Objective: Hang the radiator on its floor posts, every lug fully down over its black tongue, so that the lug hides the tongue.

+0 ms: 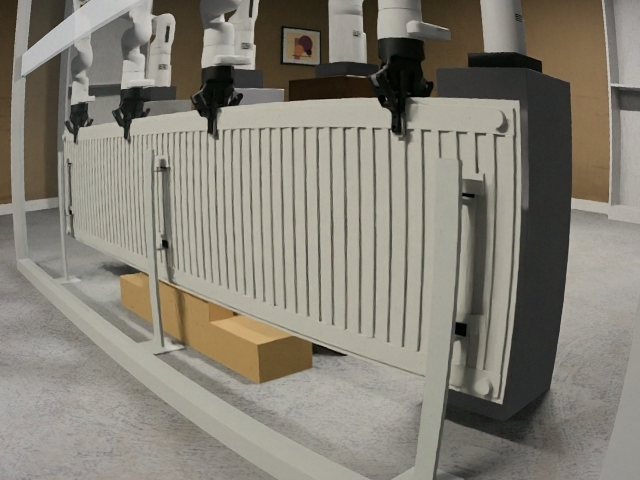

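Observation:
The long off-white radiator (351, 206) is upright behind three thin floor posts, a right post (444, 268), a middle post (153, 248) and a far left post (63, 217). At the right post, an upper black tongue (468, 195) shows just under an upper lug (473, 184), and a lower black tongue (460, 329) shows beside the post. Black tongues (162, 164) (164, 243) also show at the middle post. The far left tongues are too small to judge. The right gripper (399, 132), centre gripper (212, 132), left-centre gripper (127, 137) and far left gripper (75, 139) are shut on the radiator's top edge.
A stepped orange block (284, 359) stands on the floor under and in front of the radiator's lower edge. A dark pedestal (545, 232) stands behind its right end. A pale frame rail (206, 408) runs along the floor in front. A brown box (325, 87) stands behind.

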